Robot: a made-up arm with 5 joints.
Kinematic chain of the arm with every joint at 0, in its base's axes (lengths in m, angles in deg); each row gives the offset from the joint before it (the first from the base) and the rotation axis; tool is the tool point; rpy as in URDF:
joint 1: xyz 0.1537 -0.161 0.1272 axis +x
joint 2: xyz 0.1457 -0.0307 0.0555 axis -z
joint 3: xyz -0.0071 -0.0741 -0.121 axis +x
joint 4: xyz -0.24 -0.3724 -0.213 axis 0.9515 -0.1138 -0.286
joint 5: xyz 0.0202 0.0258 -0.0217 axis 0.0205 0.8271 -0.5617
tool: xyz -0.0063 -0.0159 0.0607 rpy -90 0 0
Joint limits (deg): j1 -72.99..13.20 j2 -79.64..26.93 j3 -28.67..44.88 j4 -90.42..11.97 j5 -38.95..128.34
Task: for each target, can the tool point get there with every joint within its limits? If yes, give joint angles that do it. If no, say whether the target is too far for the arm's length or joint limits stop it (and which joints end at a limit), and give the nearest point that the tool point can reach.
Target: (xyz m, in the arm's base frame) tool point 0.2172 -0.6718 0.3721
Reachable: yes | joints -65.62 -17.04 19.62 0.21 55.84
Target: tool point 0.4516 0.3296 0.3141
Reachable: no: joint limits stop it (at a limit: joint 1, joint 2, joint 3) | nearest point 0.7384 -0.2947 0.4285 | short by 0.697 m
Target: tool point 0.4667 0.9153 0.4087
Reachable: no: too far | nearest point 0.7386 -0.2944 0.4299 | short by 1.240 m
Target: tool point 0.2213 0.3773 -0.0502
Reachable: no: joint limits stop it (at a limit: joint 1, joint 2, joint 3, joint 4) | nearest point 0.0278 -0.1101 -0.3340 | short by 0.596 m
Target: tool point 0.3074 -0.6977 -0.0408
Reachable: yes | joints -27.55 -42.20 28.39 -48.76 -6.57
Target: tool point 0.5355 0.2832 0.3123
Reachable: no: joint limits stop it (at a limit: joint 1, joint 2, joint 3, joint 4) | nearest point 0.7406 -0.2942 0.4266 | short by 0.623 m
